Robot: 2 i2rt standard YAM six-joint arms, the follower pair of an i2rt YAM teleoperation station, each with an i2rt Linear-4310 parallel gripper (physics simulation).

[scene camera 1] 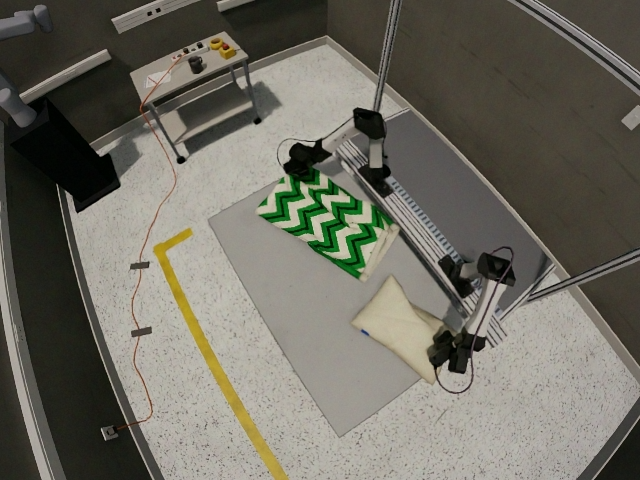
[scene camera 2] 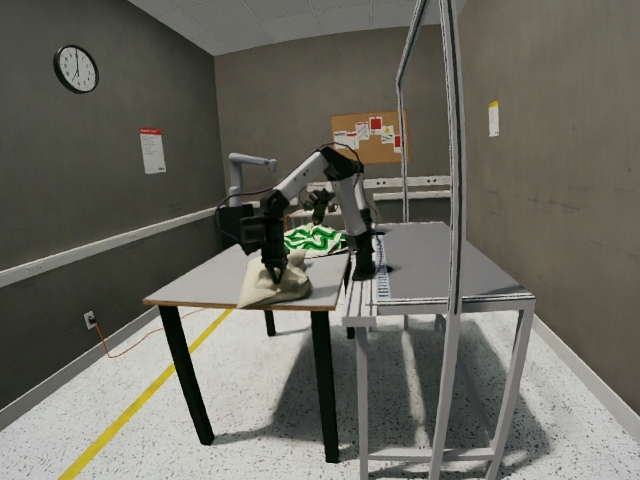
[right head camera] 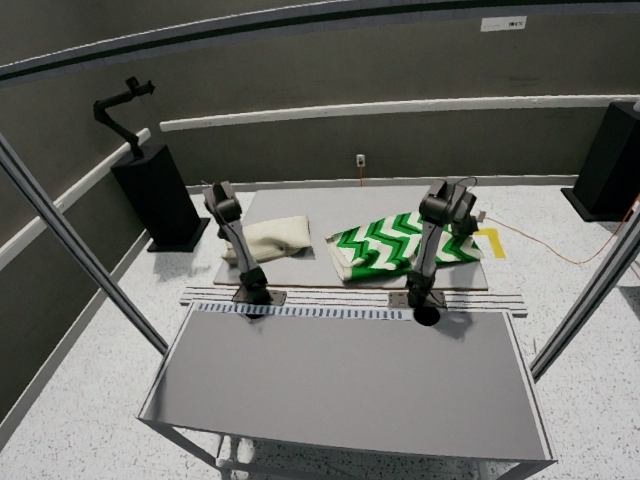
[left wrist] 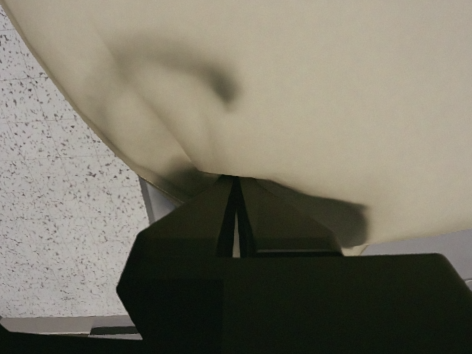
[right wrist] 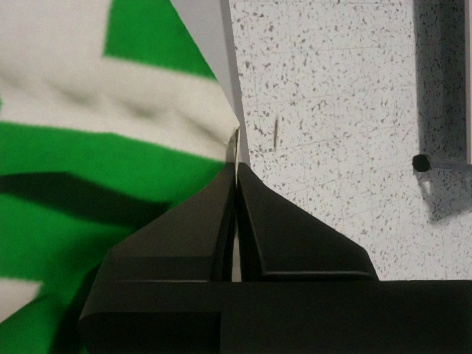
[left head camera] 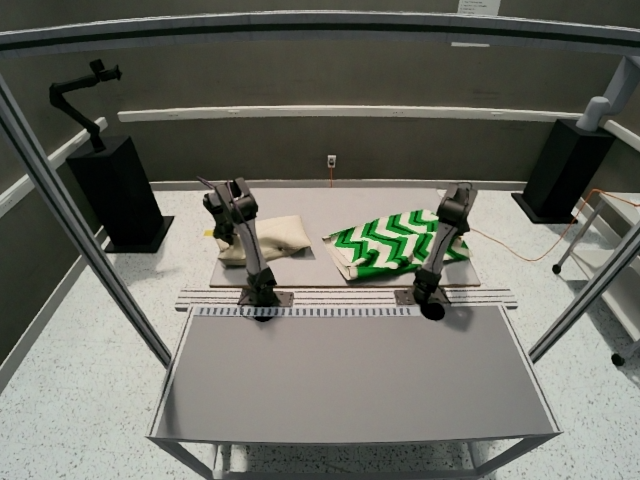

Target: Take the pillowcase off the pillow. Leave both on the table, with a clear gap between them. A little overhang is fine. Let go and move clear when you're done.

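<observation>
The cream pillow (left head camera: 281, 237) (right head camera: 284, 235) (scene camera 1: 390, 320) (left wrist: 325, 100) lies bare at the left of the table in the head views, one corner at the table edge. My left gripper (scene camera 2: 277, 281) (left wrist: 236, 177) points down and is shut on the pillow, pinching a fold. The green and white zigzag pillowcase (left head camera: 377, 240) (right head camera: 379, 248) (scene camera 1: 330, 222) (scene camera 2: 312, 240) lies on the right of the table, apart from the pillow, its cream-edged opening facing it. My right gripper (right wrist: 236, 176) is shut on the pillowcase, holding its far-right corner near the table's end. The arms hide parts of both.
The grey table (left head camera: 315, 276) (scene camera 1: 310, 351) (scene camera 2: 201, 289) bears both. The arm rail (left head camera: 341, 298) and a grey bench (left head camera: 351, 377) run along its near side. Frame posts (left head camera: 584, 294) stand at the sides. A cart (scene camera 1: 186, 82) stands on the floor beyond the right arm.
</observation>
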